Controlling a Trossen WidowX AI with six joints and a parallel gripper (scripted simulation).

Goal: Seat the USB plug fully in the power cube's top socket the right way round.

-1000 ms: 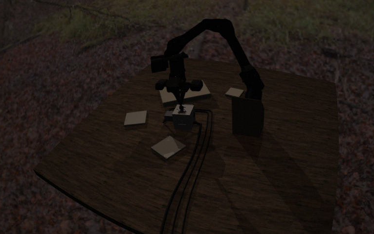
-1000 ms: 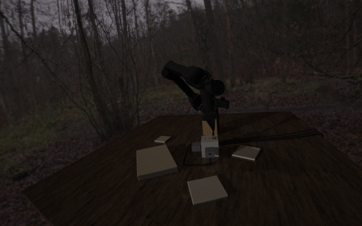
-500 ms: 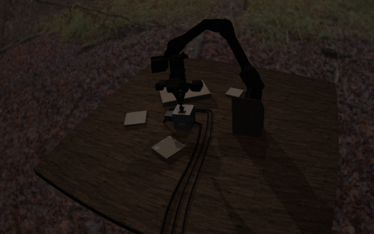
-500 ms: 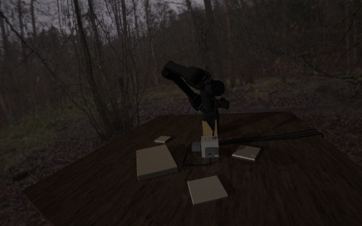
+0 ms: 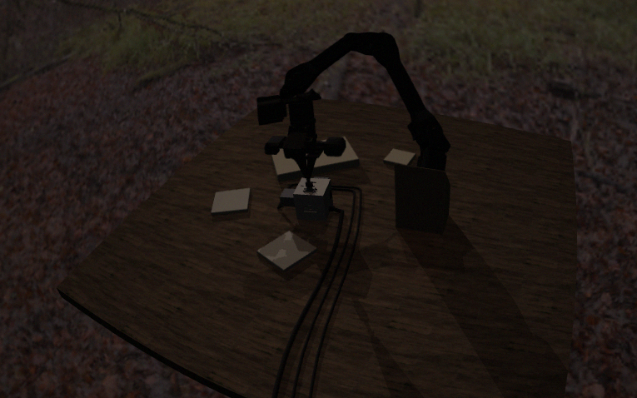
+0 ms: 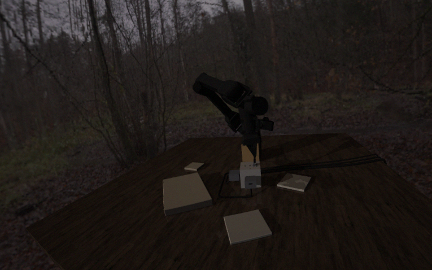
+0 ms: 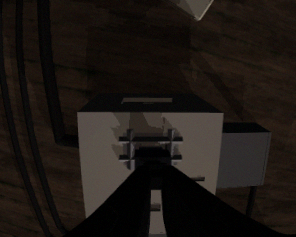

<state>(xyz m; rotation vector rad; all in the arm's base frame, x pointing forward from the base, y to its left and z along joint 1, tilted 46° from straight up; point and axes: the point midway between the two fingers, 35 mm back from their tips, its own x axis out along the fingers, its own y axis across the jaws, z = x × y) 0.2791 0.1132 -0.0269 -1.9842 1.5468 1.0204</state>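
The dark USB plug is 2 cm below my gripper tip. Round my gripper tip: thick slab: 15 cm ahead, 24 cm to the right, 10 cm below; then USB socket: 4 cm below; then flat pale tile: 25 cm ahead, 4 cm to the left, 11 cm below.
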